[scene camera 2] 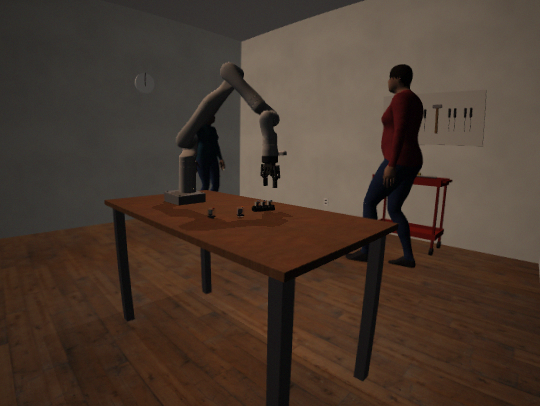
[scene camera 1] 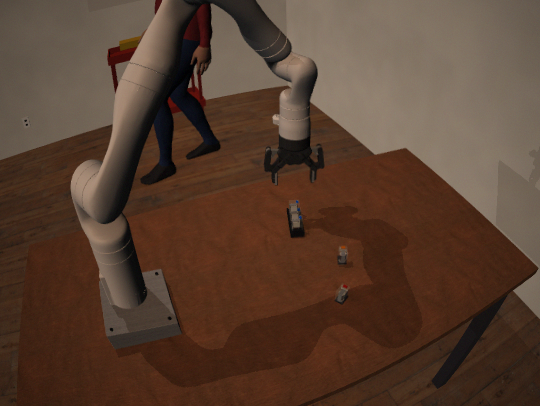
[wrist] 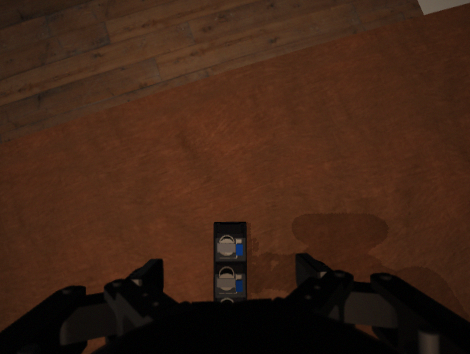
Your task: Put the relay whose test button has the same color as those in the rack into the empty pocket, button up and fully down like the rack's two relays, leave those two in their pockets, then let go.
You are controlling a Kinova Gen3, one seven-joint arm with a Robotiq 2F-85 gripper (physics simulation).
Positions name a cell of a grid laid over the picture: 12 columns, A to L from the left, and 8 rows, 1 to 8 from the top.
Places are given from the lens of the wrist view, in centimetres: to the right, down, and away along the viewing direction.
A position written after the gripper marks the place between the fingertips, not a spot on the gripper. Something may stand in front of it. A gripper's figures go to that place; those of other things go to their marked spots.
gripper (wrist: F7): 0, 6, 15
black rack (wrist: F6): -1, 5, 24
